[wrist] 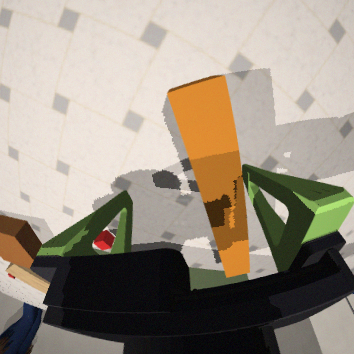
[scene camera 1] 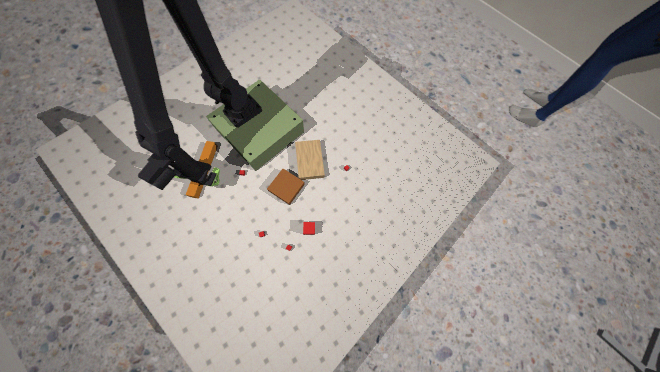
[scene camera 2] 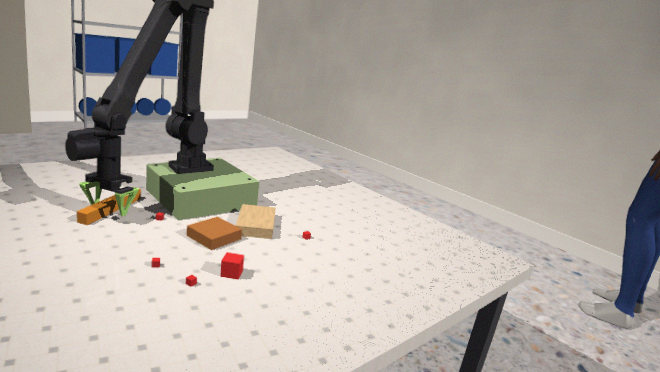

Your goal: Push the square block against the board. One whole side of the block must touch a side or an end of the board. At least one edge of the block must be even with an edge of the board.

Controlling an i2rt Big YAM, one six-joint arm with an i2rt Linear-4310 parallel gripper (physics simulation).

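Places are measured from the arm's base along level axes (x ahead, y left, z up), in millimetres.
Pixels of known places: gripper, fingertip midpoint: [wrist: 183,183] [scene camera 1: 206,180] [scene camera 2: 109,211]; arm's base, origin of the base link: [scene camera 1: 243,111] [scene camera 2: 191,168].
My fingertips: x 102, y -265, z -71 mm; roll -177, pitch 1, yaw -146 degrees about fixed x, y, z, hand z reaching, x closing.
Ahead of a thing's pixels: the offset from my fingertips to its top centre.
The brown square block @(211 mm ahead, 208 mm left, 14 mm up) [scene camera 1: 285,186] [scene camera 2: 214,232] [wrist: 15,237] lies flat, turned at an angle to the light wooden board @(185 mm ahead, 346 mm left, 14 mm up) [scene camera 1: 310,159] [scene camera 2: 256,220] [wrist: 29,278]. One corner of the block is close to the board's near left corner in the scene views; whether they touch I cannot tell. No whole side of the block lies along the board. My gripper [scene camera 1: 197,179] [scene camera 2: 110,208] [wrist: 183,183] is open and low, well left of the block in the scene views. Its fingers stand on either side of an orange bar, which is not gripped.
The orange bar @(47 mm back, 15 mm left, 16 mm up) [scene camera 1: 207,153] [scene camera 2: 90,214] [wrist: 210,120] lies flat. A green base box [scene camera 1: 280,130] [scene camera 2: 215,197] stands behind the block and board. A larger red cube @(389 mm ahead, 171 mm left, 25 mm up) [scene camera 1: 309,228] [scene camera 2: 232,265] and several tiny red cubes, one @(58 mm ahead, 117 mm left, 1 mm up) [scene camera 1: 242,172] [scene camera 2: 159,216] [wrist: 104,240] between bar and block, lie around.
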